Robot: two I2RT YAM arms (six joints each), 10 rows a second.
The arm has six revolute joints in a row. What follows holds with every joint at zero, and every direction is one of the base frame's. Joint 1 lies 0.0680 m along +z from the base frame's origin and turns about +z. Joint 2 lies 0.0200 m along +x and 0.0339 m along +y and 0.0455 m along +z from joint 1 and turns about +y. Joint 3 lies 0.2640 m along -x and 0.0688 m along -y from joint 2 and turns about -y. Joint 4 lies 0.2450 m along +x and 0.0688 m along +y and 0.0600 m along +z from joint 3 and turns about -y. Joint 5 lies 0.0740 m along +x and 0.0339 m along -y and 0.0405 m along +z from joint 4 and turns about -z. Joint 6 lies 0.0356 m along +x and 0.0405 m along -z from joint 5 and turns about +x. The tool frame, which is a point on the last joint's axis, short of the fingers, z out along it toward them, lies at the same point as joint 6; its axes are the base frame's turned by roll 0.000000, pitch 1.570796 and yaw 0.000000 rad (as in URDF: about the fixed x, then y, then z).
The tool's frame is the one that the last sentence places.
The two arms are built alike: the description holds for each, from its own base.
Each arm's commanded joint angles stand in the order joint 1, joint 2, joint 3, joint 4, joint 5, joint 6.
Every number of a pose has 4 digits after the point. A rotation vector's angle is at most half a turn.
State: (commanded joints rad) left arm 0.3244 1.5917 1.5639 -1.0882 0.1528 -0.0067; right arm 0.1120 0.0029 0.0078 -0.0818 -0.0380 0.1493
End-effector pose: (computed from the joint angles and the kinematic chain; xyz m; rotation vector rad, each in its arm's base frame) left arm 0.3051 0.0969 0.3325 -0.3930 2.6387 -0.1040; right arm 0.1091 0.0136 0.1670 0.0017 1.6527 0.2305
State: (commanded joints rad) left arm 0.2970 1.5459 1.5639 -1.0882 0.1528 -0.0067; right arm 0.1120 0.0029 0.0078 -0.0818 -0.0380 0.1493
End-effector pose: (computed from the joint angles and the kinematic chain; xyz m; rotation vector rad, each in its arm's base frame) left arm 0.2977 0.0855 0.3460 -0.3461 2.6009 -0.1017; right arm 0.1091 0.0136 0.1670 0.0017 1.6527 0.2305
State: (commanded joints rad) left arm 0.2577 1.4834 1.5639 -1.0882 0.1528 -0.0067; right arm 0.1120 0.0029 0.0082 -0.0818 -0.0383 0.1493
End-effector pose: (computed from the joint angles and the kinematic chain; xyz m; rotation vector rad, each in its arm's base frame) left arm 0.2863 0.0698 0.3637 -0.2816 2.5481 -0.1019; right arm 0.1091 0.0136 0.1672 0.0015 1.6523 0.2307
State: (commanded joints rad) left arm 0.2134 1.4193 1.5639 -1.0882 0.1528 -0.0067; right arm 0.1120 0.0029 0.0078 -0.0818 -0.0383 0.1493
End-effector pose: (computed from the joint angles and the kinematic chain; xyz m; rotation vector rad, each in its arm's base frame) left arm 0.2729 0.0536 0.3807 -0.2130 2.4926 -0.1067; right arm 0.1091 0.0136 0.1670 0.0015 1.6527 0.2307
